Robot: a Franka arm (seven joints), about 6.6 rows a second.
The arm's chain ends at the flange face. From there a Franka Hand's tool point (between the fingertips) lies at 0.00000 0.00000 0.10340 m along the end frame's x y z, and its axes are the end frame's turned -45 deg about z.
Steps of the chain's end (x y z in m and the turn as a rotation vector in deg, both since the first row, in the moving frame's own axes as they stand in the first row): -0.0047, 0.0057, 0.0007, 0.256, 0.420, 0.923; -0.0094, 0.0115, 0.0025, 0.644, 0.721, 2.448; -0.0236, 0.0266, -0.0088, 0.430, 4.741, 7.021; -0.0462, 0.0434, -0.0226, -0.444, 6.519, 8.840; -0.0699, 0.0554, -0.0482, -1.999, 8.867, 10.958
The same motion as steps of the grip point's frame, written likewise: -0.0065, 0.0009, 0.0007, -0.116, 0.478, 0.923; -0.0130, 0.0016, 0.0025, -0.054, 0.965, 2.448; -0.0293, 0.0080, -0.0092, -3.048, 3.656, 7.021; -0.0563, 0.0074, -0.0233, -4.924, 4.296, 8.840; -0.0812, 0.0043, -0.0495, -7.683, 4.856, 10.958
